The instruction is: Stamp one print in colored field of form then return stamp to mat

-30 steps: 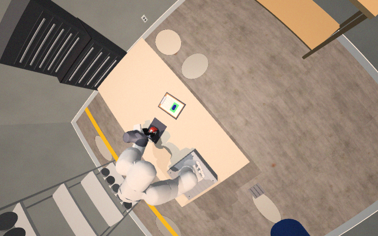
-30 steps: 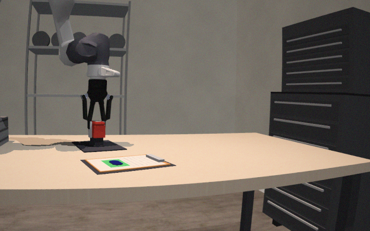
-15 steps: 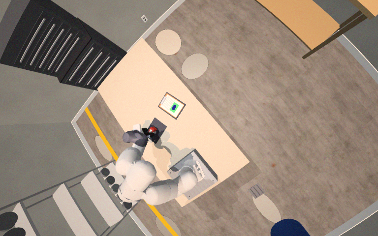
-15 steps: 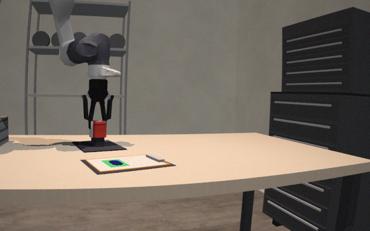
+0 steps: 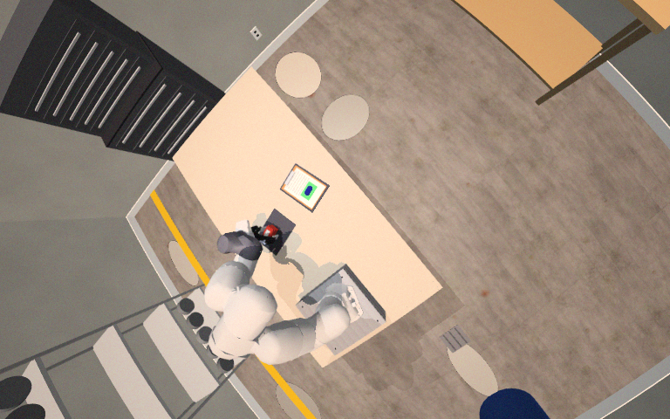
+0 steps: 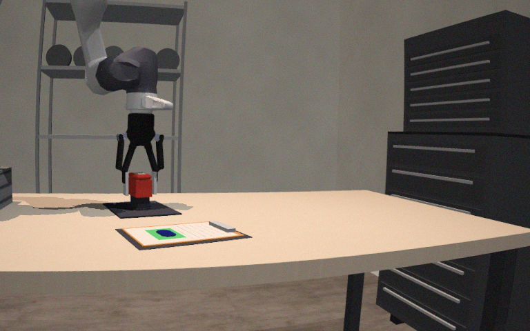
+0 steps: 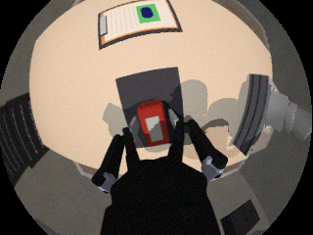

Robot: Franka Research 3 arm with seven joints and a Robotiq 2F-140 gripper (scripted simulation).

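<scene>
Right now the red stamp is 20 mm below my hand. Round my hand: mat (70 mm below).
</scene>
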